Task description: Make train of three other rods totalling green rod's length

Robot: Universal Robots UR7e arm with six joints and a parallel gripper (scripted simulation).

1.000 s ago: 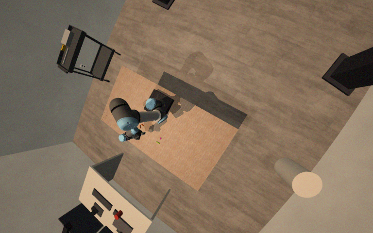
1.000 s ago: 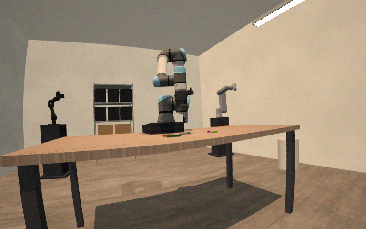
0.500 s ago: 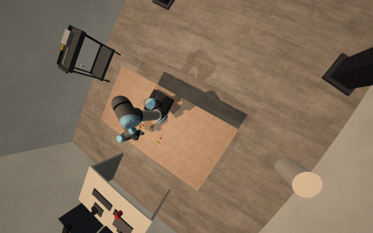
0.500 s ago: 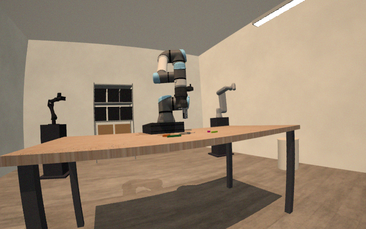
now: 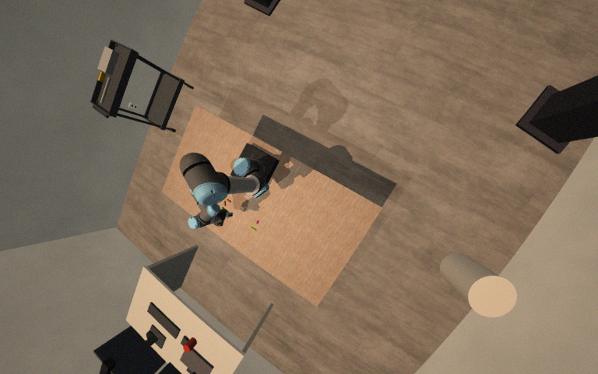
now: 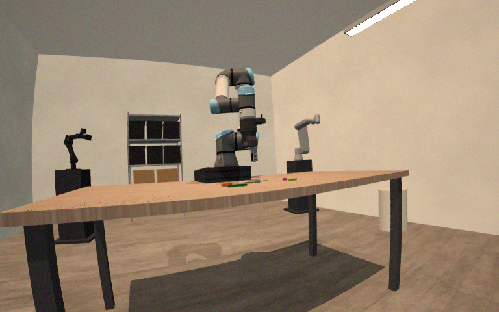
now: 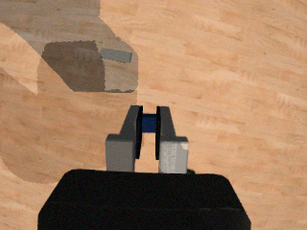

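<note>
Right now the magenta rod is 4 cm behind my hand, 17 cm to the left of it and 11 cm below it. Also, from my hand: green rod 7 cm ahead, 11 cm to the right, 11 cm below; then small blue rod 1 cm below; then grey rod 5 cm behind, 3 cm to the left, 11 cm below.
</note>
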